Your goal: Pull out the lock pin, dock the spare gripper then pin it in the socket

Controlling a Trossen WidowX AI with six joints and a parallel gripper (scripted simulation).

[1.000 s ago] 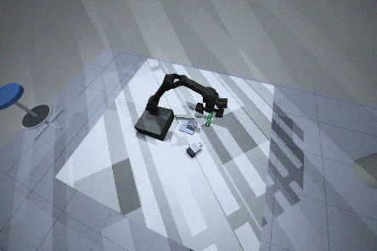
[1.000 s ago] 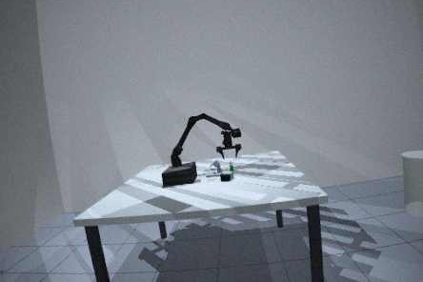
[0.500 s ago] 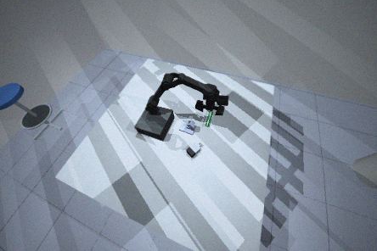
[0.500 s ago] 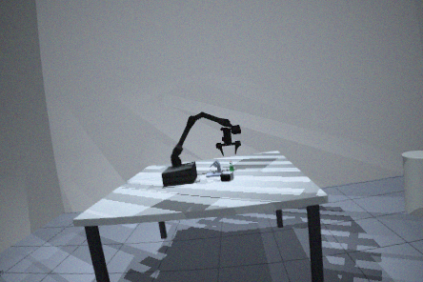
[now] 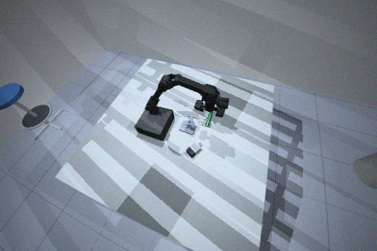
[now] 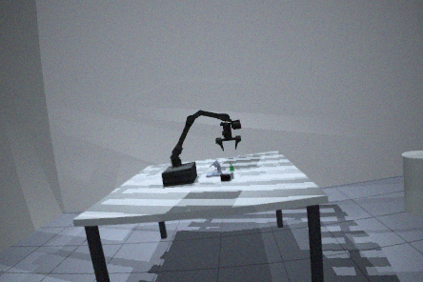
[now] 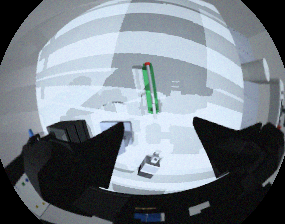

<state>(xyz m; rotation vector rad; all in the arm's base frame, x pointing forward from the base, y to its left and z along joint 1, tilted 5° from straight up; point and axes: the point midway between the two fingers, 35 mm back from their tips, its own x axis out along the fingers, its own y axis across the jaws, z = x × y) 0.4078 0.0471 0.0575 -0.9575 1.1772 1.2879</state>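
Now: the spare gripper 4 cm behind my gripper tip, 22 cm to the right of it and 14 cm below it. Also, from my gripper tip: green bracket 5 cm to the left, 13 cm below; mount 12 cm behind, 7 cm to the right, 10 cm below.
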